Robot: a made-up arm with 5 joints.
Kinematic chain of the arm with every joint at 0, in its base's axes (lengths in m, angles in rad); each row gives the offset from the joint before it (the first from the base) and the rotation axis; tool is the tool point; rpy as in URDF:
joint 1: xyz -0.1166 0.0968 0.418 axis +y
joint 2: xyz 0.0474 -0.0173 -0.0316 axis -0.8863 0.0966 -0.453
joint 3: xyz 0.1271 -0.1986 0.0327 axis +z
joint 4: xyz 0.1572 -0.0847 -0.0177 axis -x
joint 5: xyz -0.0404 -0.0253 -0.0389 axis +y
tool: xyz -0.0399 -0.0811 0.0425 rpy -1.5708 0 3.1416
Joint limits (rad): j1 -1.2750..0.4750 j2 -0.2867..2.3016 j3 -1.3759..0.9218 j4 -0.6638..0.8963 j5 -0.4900..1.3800
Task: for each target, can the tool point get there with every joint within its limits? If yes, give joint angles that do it. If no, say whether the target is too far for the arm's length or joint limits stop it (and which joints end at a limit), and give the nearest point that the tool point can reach.
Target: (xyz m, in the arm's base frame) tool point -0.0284 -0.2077 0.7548
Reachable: yes | joints -0.3225 1.1739 0.3480 -0.4411 0.9136
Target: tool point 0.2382 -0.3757 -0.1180
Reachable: no: too far | nearest point 0.1420 -0.2369 0.1122 | short by 0.286 m
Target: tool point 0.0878 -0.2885 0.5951
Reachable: yes | joints -0.2528 0.3389 0.2016 0.2198 0.1883
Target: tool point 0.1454 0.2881 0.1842
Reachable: no: joint limits stop it (at a limit: joint 1, joint 2, joint 3, joint 4, joint 5) | nearest point 0.2142 -0.0408 0.1307 | short by 0.340 m
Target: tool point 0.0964 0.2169 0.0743
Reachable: no: joint limits stop it (at a limit: joint 1, joint 2, joint 3, joint 4, joint 5) | nearest point 0.2142 -0.0408 0.1307 | short by 0.289 m
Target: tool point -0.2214 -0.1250 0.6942
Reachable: yes | joints -0.1057 1.0721 -1.0429 -0.3651 0.7650
